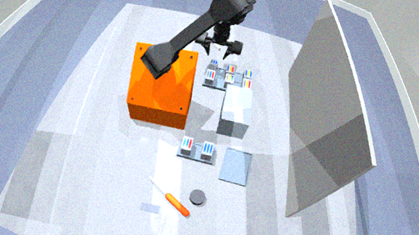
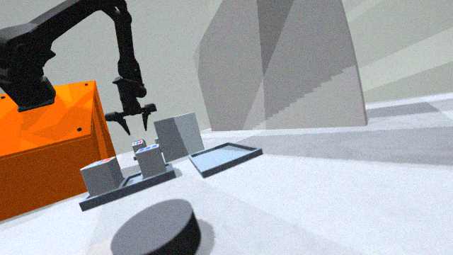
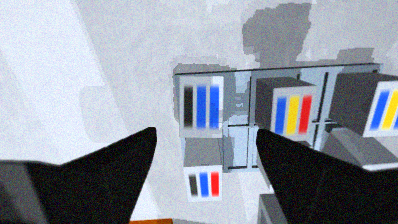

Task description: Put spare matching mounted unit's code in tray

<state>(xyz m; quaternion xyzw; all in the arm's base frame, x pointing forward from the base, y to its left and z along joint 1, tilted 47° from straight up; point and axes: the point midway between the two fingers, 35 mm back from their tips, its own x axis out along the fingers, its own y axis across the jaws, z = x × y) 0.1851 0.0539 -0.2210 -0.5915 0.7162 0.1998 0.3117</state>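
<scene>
Now: gripper tip 40 mm above the grey spare block. The rest, counted from my gripper tip: mounted grey unit: 90 mm ahead, 230 mm to the right, 40 mm below; then rack: 40 mm behind, 390 mm to the right, 80 mm below; then white stick: 190 mm to the left, 80 mm below.
</scene>
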